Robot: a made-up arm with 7 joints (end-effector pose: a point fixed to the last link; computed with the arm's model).
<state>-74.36 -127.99 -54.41 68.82 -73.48 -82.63 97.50</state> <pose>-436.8 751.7 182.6 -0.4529 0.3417 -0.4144 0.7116</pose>
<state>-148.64 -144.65 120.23 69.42 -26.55 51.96 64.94</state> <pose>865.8 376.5 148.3 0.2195 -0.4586 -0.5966 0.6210</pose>
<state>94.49 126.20 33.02 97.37 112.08 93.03 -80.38</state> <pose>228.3 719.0 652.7 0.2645 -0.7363 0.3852 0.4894</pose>
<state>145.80 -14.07 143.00 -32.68 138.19 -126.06 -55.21</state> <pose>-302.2 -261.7 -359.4 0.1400 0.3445 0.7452 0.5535</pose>
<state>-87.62 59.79 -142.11 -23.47 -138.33 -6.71 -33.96</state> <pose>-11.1 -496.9 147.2 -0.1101 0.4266 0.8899 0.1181</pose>
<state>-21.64 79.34 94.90 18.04 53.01 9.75 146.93</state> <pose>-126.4 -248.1 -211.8 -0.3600 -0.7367 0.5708 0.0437</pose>
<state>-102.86 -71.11 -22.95 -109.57 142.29 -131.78 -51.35</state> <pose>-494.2 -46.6 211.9 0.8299 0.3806 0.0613 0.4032</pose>
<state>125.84 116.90 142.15 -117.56 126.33 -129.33 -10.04</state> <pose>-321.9 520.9 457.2 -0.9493 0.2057 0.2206 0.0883</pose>
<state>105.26 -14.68 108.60 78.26 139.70 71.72 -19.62</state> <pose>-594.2 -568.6 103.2 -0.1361 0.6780 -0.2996 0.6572</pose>
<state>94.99 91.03 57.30 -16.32 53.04 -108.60 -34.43</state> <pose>-197.9 805.4 513.0 -0.3497 0.7387 -0.4847 0.3116</pose>
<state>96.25 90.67 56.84 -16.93 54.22 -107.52 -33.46</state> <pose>-193.2 784.0 539.4 -0.3391 0.7542 -0.4636 0.3182</pose>
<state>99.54 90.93 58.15 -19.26 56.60 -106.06 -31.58</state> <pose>-182.4 737.7 589.1 -0.2910 0.7830 -0.4364 0.3343</pose>
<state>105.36 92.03 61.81 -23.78 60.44 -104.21 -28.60</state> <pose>-170.4 653.5 660.2 -0.1916 0.8219 -0.3993 0.3583</pose>
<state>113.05 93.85 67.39 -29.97 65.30 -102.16 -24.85</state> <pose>-169.3 534.0 731.3 -0.0481 0.8547 -0.3514 0.3791</pose>
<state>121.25 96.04 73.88 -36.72 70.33 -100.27 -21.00</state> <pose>-186.6 404.8 778.6 0.1130 0.8656 -0.3000 0.3847</pose>
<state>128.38 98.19 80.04 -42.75 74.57 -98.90 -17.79</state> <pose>-215.2 301.8 796.9 0.2563 0.8532 -0.2587 0.3734</pose>
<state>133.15 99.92 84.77 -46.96 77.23 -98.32 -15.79</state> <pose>-239.1 244.7 799.4 0.3539 0.8318 -0.2377 0.3554</pose>
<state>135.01 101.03 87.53 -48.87 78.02 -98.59 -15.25</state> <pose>-247.1 231.7 799.3 0.3969 0.8174 -0.2387 0.3424</pose>
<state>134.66 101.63 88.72 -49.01 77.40 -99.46 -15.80</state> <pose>-241.3 247.3 799.9 0.4000 0.8132 -0.2550 0.3372</pose>
